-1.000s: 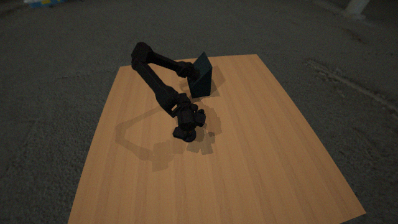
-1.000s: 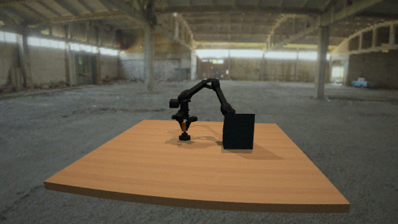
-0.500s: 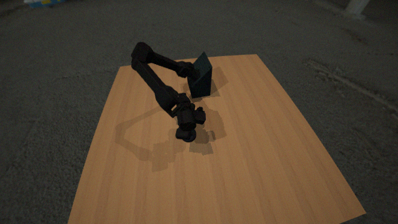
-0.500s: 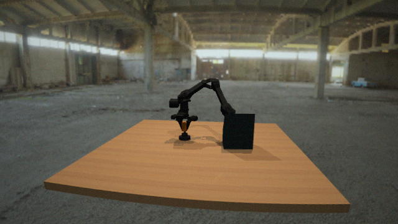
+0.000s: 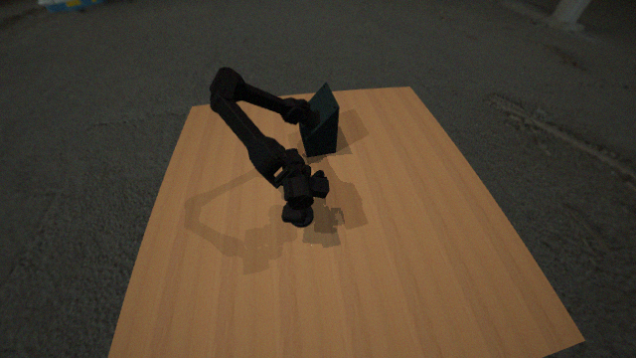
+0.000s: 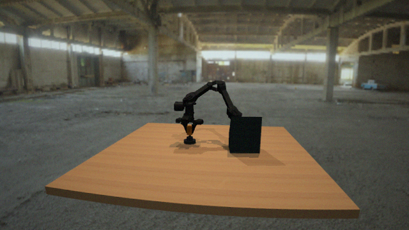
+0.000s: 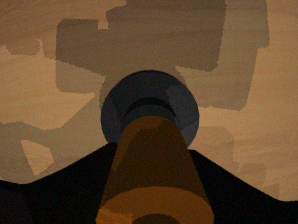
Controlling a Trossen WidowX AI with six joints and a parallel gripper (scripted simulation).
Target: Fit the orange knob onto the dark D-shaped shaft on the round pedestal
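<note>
The orange knob is 2 cm above my gripper tip. Also, from my gripper tip: dark round pedestal 4 cm below.
</note>
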